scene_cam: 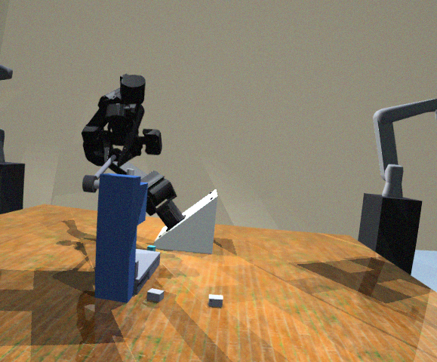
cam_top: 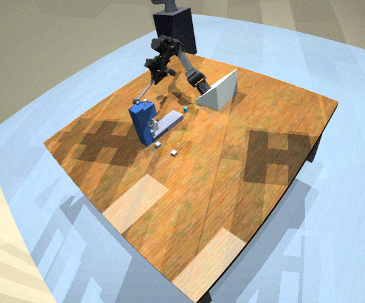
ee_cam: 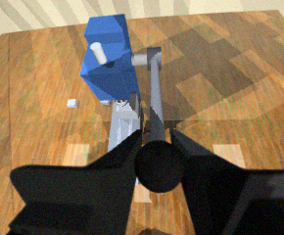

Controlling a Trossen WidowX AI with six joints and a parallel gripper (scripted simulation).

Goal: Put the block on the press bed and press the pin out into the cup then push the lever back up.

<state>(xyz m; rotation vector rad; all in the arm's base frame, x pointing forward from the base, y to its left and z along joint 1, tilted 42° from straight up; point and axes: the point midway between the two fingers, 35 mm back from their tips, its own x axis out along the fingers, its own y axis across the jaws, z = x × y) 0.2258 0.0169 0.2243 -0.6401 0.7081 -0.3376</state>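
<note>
The lever is 50 mm ahead of my gripper tip and 10 mm to the left of it. The rest, counted from my gripper tip: teal cube: 110 mm behind, 90 mm to the left, 210 mm below; punch: 120 mm ahead, 70 mm to the left, 80 mm below.
</note>
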